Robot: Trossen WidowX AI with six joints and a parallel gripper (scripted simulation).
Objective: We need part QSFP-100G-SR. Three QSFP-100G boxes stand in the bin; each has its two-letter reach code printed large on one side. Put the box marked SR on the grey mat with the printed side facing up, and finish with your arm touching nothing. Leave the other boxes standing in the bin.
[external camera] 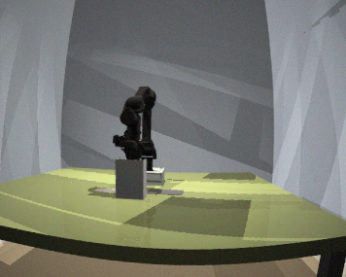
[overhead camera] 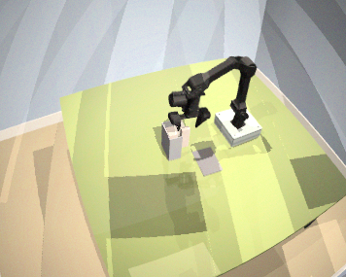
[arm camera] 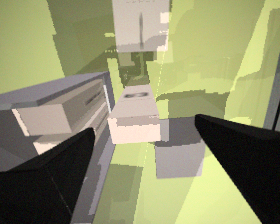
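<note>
Right now the grey mat is 3 cm behind my gripper tip, 14 cm to the left of it and 11 cm below it. Also, from my gripper tip: white card 3 cm behind, 11 cm to the right, 11 cm below.
</note>
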